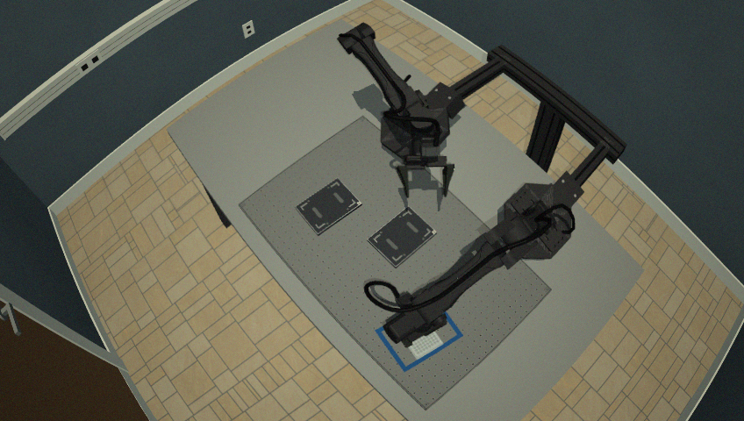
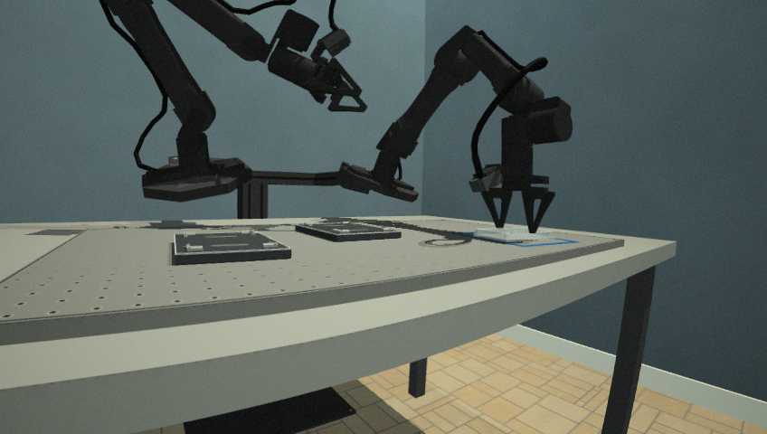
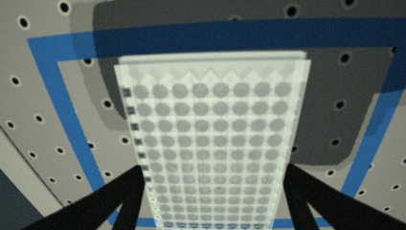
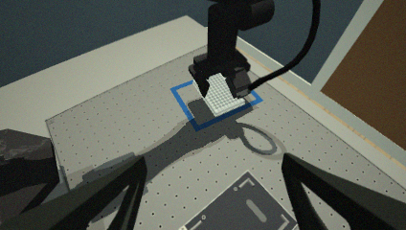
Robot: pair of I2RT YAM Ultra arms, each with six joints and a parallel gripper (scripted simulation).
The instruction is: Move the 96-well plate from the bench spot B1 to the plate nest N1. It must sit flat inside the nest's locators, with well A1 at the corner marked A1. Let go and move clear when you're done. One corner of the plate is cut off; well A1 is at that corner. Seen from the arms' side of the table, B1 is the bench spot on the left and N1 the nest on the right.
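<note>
Right now the A1 label is 260 mm behind my left hand, 180 mm to the right of it and 10 mm below it. Round my left hand: 96-well plate (10 mm below).
</note>
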